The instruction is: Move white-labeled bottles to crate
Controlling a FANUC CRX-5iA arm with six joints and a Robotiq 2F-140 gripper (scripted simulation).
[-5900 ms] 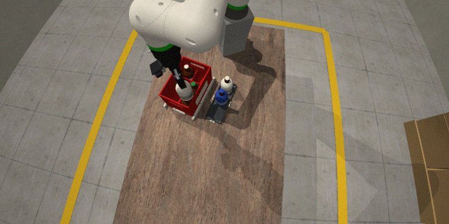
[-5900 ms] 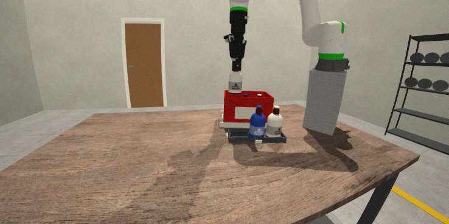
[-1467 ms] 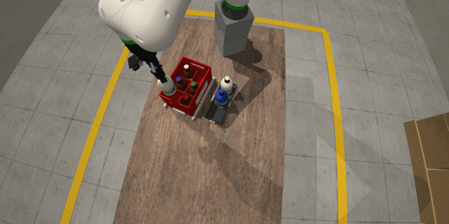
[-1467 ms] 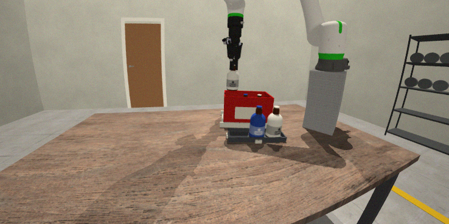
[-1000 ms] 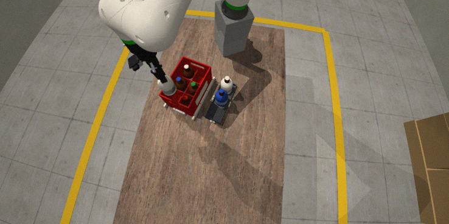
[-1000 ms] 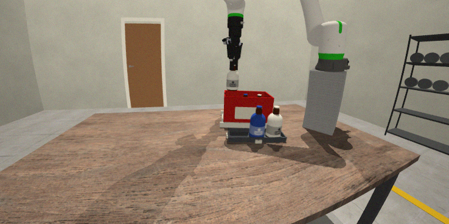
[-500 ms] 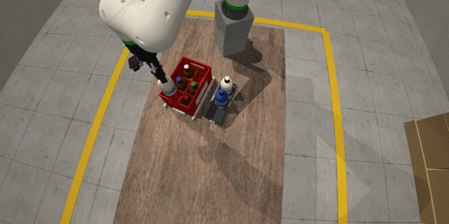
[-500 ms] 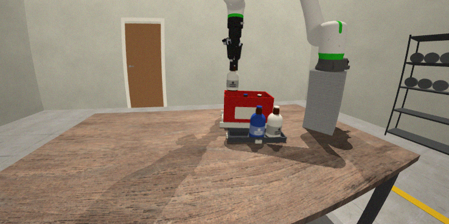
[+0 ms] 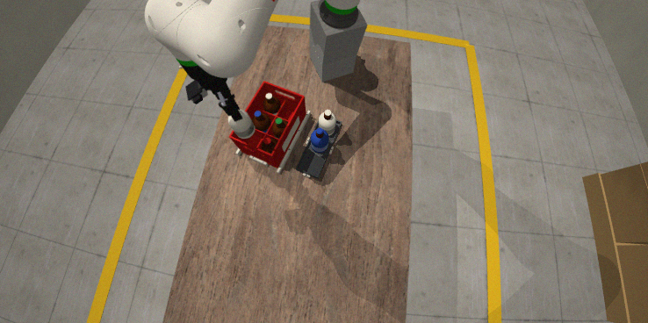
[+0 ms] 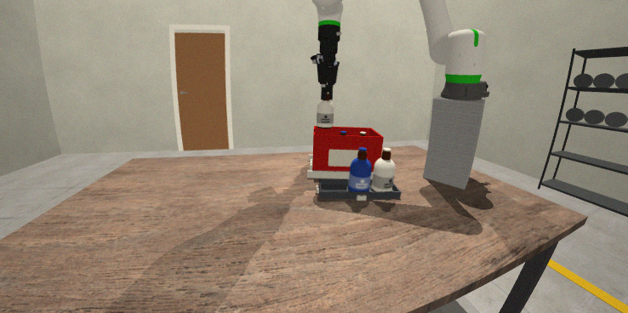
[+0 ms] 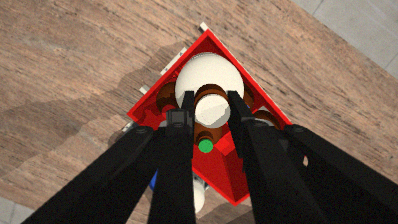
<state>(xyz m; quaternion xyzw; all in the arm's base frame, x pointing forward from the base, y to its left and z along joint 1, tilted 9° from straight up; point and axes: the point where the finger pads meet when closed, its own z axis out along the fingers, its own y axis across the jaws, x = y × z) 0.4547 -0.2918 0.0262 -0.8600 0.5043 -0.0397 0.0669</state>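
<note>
Right now my hand is 25 cm above the red crate, 7 cm past it and 6 cm to the right of it. Also, from my hand: dark tray: 32 cm below, 27 cm to the left, 4 cm behind; blue-labeled bottle: 27 cm to the left, 25 cm below, 4 cm behind.
</note>
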